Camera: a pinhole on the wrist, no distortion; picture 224 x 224 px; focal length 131.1 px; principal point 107.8 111.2 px. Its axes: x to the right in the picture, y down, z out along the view. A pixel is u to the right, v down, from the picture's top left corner.
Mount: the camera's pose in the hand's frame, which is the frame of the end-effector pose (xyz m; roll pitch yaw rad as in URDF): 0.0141 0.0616 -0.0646 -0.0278 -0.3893 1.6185
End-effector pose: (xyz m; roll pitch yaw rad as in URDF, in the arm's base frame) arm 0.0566 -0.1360 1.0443 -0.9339 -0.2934 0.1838
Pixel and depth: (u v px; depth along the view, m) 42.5 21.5 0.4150
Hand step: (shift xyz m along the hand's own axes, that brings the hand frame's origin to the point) 0.3029 -0.2767 0.2480
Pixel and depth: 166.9 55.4 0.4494
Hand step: 0.1919 0.0850 0.4328
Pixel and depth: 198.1 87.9 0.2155
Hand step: 0.0437 0.1182 0.1920
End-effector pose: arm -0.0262 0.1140 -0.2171 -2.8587 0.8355 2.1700
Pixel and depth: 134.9 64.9 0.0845
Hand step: 0.0423 0.0467 0.0209
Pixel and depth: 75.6 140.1 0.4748
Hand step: -0.0899 -0.2306 0.3276
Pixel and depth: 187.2 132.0 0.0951
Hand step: -0.0044 0.0781 0.0448
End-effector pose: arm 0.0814 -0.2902 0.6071 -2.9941 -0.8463 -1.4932
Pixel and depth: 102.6 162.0 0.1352
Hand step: -0.0393 0.0033 0.0571
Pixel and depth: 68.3 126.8 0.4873
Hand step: -0.0421 -0.2615 0.3288
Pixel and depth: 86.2 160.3 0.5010
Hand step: -0.1745 -0.2122 0.3626
